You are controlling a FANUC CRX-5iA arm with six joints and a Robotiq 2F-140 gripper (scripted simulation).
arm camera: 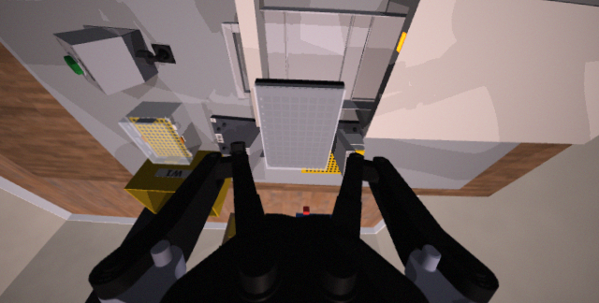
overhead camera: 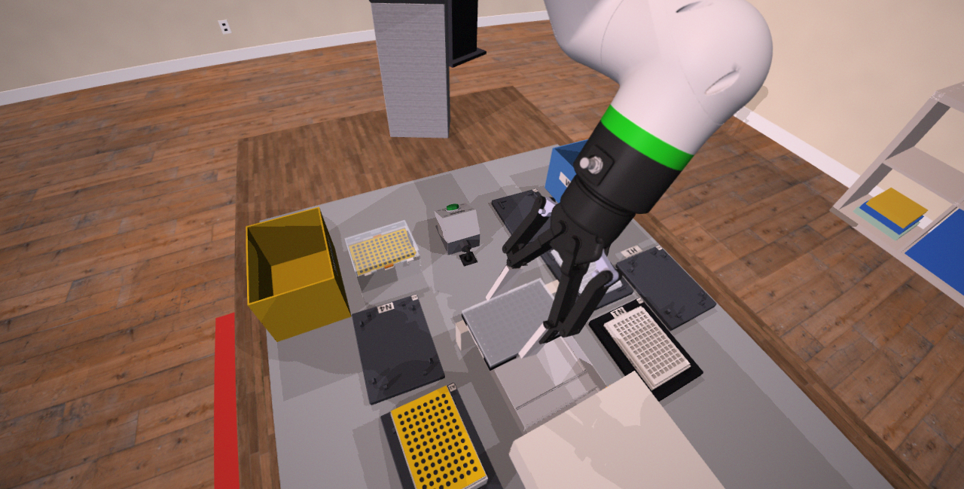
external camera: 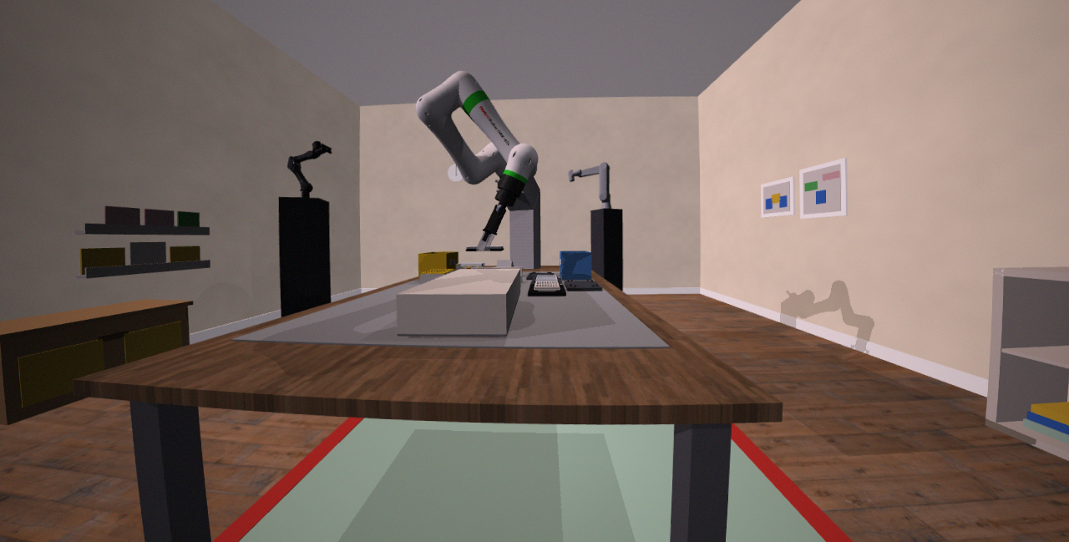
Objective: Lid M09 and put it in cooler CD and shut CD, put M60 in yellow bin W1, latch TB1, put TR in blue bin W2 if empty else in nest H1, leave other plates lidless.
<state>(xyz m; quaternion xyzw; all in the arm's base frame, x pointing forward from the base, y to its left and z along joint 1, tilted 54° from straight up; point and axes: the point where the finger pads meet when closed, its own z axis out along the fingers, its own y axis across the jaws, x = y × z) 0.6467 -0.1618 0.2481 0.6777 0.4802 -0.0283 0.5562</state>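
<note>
Now: the cooler drawer 140 mm below my hand, 70 mm ahead of it and 10 mm to the left of it. From my hand the other things lie so: yellow tip rack TR: 170 mm to the right, 120 mm below; lid: 20 mm below; nest N2: 170 mm to the right, 160 mm below, 10 mm ahead.
</note>
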